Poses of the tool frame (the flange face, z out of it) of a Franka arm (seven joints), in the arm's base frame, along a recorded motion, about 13 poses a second.
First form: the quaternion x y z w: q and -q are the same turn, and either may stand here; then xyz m.
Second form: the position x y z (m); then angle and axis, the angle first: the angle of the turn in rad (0 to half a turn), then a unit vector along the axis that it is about. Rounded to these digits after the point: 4 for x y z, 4 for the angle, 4 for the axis.
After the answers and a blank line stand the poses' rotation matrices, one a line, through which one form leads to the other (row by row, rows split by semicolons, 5 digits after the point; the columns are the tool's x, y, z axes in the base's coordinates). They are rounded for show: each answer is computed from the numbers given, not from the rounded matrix.
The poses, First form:
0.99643, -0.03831, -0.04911, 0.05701, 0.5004, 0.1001, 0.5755
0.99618, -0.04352, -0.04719, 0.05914, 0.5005, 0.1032, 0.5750
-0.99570, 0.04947, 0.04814, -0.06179, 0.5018, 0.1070, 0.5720
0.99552, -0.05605, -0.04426, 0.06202, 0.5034, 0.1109, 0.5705
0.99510, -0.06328, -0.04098, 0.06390, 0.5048, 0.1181, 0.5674
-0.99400, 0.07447, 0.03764, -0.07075, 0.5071, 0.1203, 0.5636
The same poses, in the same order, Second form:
0.5004, 0.1001, 0.5755, 3.0275, 0.9981, -0.0384, -0.0492
0.5005, 0.1032, 0.5750, 3.0232, 0.9979, -0.0436, -0.0473
0.5018, 0.1070, 0.5720, 3.0179, 0.9976, -0.0496, -0.0482
0.5034, 0.1109, 0.5705, 3.0175, 0.9974, -0.0562, -0.0443
0.5048, 0.1181, 0.5674, 3.0137, 0.9971, -0.0634, -0.0411
0.5071, 0.1203, 0.5636, 3.0000, 0.9965, -0.0747, -0.0377

0.99224 -0.07075 -0.10224; -0.08195 -0.99056 -0.10985; -0.09350 0.11738 -0.98868
0.99176 -0.08113 -0.09917; -0.09229 -0.98922 -0.11372; -0.08887 0.12194 -0.98855
0.99047 -0.09257 -0.10198; -0.10446 -0.98747 -0.11829; -0.08975 0.12781 -0.98773
0.98980 -0.10611 -0.09508; -0.11709 -0.98602 -0.11852; -0.08117 0.12844 -0.98839
0.98863 -0.12070 -0.08965; -0.13118 -0.98382 -0.12199; -0.07347 0.13236 -0.98847
0.98607 -0.14272 -0.08537; -0.15337 -0.97890 -0.13504; -0.06429 0.14626 -0.98716

